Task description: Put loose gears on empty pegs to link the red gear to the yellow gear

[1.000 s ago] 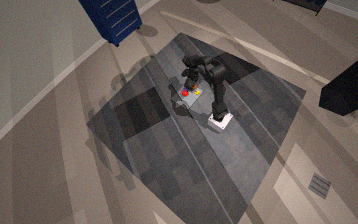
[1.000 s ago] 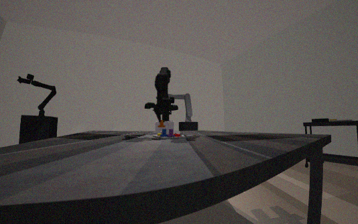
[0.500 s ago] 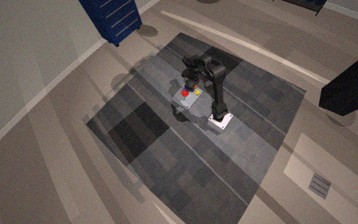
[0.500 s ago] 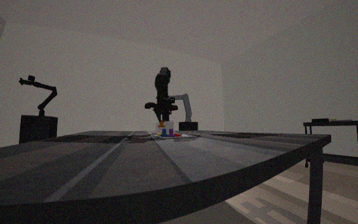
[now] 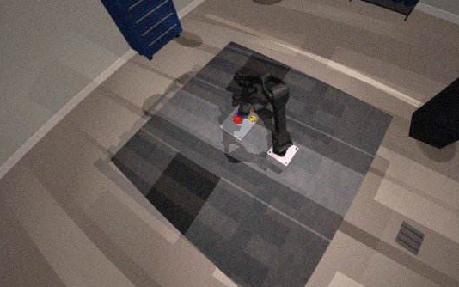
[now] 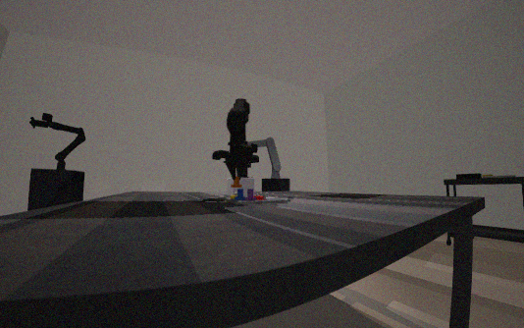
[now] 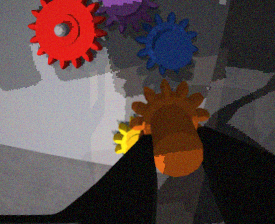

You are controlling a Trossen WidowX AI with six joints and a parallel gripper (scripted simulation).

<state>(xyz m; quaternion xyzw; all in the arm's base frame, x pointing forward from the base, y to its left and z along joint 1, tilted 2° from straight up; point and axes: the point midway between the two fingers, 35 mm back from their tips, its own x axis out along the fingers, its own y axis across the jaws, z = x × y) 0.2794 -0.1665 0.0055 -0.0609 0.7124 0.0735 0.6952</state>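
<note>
Now: gripper tip 3 cm short of the blue gear and 6 cm above it. From my gripper tip the other things lie so: red gear 4 cm ahead, 7 cm to the left, 7 cm below; orange gear 1 cm below; purple gear 6 cm ahead, 3 cm to the left, 6 cm below.
</note>
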